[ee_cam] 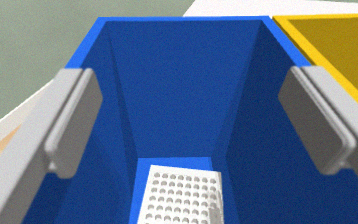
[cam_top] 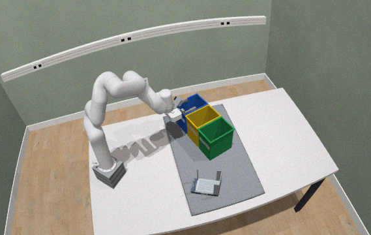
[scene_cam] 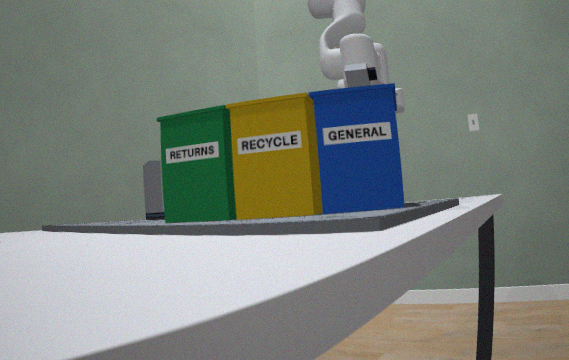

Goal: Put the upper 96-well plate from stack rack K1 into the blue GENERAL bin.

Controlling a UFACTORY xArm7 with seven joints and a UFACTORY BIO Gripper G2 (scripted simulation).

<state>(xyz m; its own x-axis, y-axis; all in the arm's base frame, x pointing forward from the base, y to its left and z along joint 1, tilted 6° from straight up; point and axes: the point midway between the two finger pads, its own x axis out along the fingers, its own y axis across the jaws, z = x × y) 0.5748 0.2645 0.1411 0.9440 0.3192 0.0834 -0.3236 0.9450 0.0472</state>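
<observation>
Right now my hand is 90 mm above the blue general bin, 20 mm short of it and 10 mm to the right of it. Round my hand: green returns bin: 240 mm to the right, 110 mm ahead, 90 mm below; grey mat: 270 mm to the right, 190 mm below, 60 mm ahead; yellow recycle bin: 120 mm to the right, 90 mm below, 60 mm ahead.
</observation>
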